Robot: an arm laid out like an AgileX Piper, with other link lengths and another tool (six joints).
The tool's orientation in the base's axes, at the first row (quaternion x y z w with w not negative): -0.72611, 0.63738, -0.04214, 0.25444
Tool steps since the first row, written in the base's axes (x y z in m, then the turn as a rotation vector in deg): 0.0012, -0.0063, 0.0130, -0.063, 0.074, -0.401; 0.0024, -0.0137, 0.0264, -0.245, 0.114, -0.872; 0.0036, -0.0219, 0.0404, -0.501, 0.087, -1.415; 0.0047, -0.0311, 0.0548, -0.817, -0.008, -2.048; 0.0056, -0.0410, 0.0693, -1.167, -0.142, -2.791; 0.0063, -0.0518, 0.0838, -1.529, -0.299, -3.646; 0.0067, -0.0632, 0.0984, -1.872, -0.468, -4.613; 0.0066, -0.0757, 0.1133, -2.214, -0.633, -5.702; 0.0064, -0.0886, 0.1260, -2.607, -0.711, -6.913; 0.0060, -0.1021, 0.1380, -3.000, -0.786, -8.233; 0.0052, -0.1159, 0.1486, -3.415, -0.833, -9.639; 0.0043, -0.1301, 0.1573, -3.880, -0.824, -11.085
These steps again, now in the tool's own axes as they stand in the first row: 0.0028, -0.0062, -0.0128, 0.024, 0.222, 0.347; 0.0065, -0.0125, -0.0263, 0.076, 0.584, 0.698; 0.0108, -0.0191, -0.0406, 0.198, 1.047, 1.061; 0.0159, -0.0256, -0.0555, 0.396, 1.606, 1.458; 0.0216, -0.0320, -0.0709, 0.654, 2.245, 1.925; 0.0282, -0.0382, -0.0866, 0.961, 2.943, 2.477; 0.0352, -0.0440, -0.1027, 1.313, 3.672, 3.130; 0.0431, -0.0495, -0.1196, 1.693, 4.452, 3.890; 0.0519, -0.0540, -0.1347, 2.013, 5.324, 4.764; 0.0615, -0.0579, -0.1496, 2.359, 6.242, 5.733; 0.0716, -0.0609, -0.1634, 2.697, 7.215, 6.777; 0.0826, -0.0629, -0.1758, 2.984, 8.247, 7.854
